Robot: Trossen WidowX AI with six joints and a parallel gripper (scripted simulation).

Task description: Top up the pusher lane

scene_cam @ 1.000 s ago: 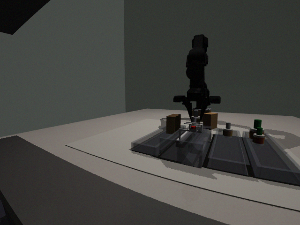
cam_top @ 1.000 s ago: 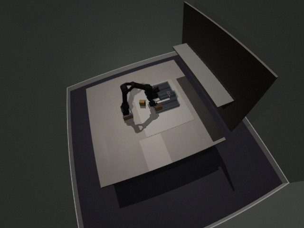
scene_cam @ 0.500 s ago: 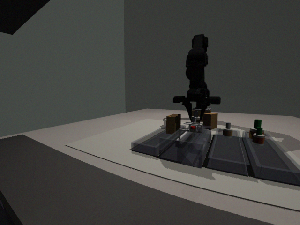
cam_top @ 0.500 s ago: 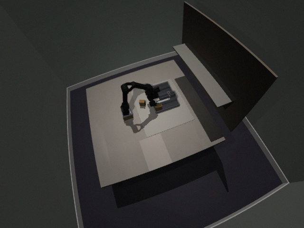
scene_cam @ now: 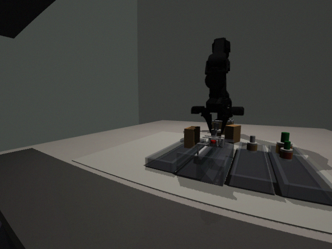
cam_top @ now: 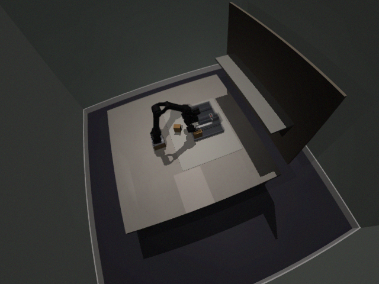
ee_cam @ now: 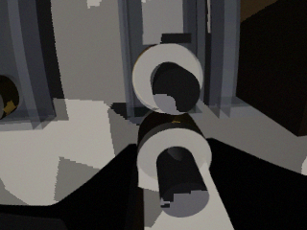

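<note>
My gripper tip is now 17 cm short of the sprung lane, 5 cm to the right of it and 3 cm above it.
</note>
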